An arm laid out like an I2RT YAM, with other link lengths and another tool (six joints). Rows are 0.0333 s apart.
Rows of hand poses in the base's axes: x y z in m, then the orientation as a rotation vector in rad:
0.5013, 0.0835, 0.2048, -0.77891, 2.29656, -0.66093
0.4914, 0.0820, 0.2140, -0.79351, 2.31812, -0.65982
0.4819, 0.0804, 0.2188, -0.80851, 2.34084, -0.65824
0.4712, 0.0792, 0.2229, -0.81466, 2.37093, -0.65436
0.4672, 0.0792, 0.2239, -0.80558, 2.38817, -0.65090
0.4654, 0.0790, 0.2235, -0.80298, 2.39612, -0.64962
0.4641, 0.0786, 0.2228, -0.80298, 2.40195, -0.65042
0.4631, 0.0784, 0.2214, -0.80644, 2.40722, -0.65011
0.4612, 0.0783, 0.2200, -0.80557, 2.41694, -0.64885
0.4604, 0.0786, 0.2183, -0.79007, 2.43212, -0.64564
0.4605, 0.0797, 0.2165, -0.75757, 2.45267, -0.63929
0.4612, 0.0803, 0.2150, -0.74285, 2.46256, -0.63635
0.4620, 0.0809, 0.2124, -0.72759, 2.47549, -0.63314
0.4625, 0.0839, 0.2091, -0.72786, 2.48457, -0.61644
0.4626, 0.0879, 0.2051, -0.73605, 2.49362, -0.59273
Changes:
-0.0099, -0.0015, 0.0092, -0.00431, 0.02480, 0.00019
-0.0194, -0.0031, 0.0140, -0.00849, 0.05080, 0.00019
-0.0301, -0.0043, 0.0181, -0.00864, 0.07969, -0.00739
-0.0341, -0.0043, 0.0191, -0.00408, 0.09121, -0.01870
-0.0359, -0.0045, 0.0187, -0.00270, 0.09716, -0.02307
-0.0372, -0.0049, 0.0180, -0.00350, 0.10222, -0.02565
-0.0382, -0.0051, 0.0166, -0.00455, 0.10823, -0.02570
-0.0401, -0.0052, 0.0152, -0.00381, 0.11643, -0.02978
-0.0409, -0.0049, 0.0135, 0.00245, 0.12370, -0.04396
-0.0408, -0.0038, 0.0117, 0.01565, 0.12937, -0.06928
-0.0401, -0.0032, 0.0102, 0.02158, 0.13259, -0.08097
-0.0393, -0.0026, 0.0076, 0.02764, 0.13838, -0.09410
-0.0388, 0.0004, 0.0043, 0.03866, 0.14735, -0.09300
-0.0387, 0.0044, 0.0003, 0.05212, 0.15976, -0.08543

